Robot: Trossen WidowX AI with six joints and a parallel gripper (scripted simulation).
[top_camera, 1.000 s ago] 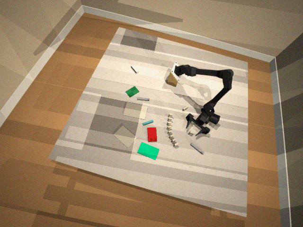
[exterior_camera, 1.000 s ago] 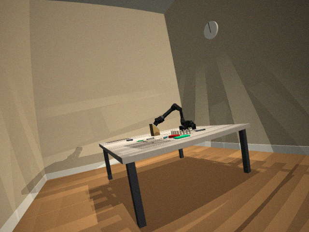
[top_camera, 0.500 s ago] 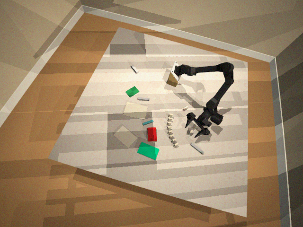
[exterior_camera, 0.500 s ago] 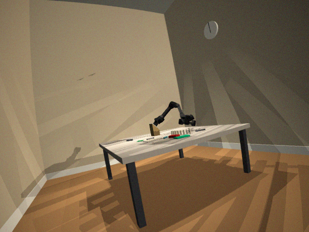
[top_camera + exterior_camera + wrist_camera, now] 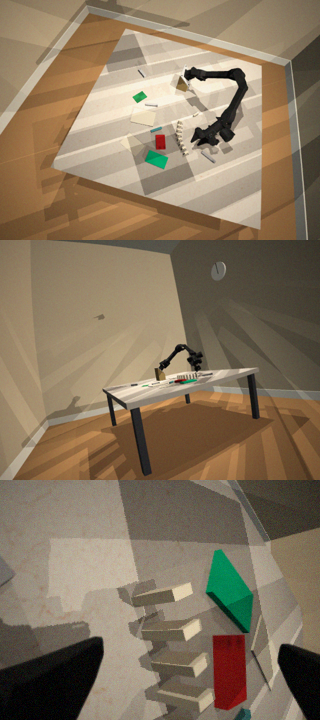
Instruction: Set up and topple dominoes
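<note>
Now: gripper tip 12 cm to the right of the grey bar, 8 cm above it and 4 cm short of it. Also, from my gripper tip: red block 20 cm to the right, 8 cm below, 2 cm ahead; then teal bar 25 cm to the right, 8 cm below, 6 cm behind; then bright green card 20 cm to the right, 13 cm ahead, 8 cm below.
</note>
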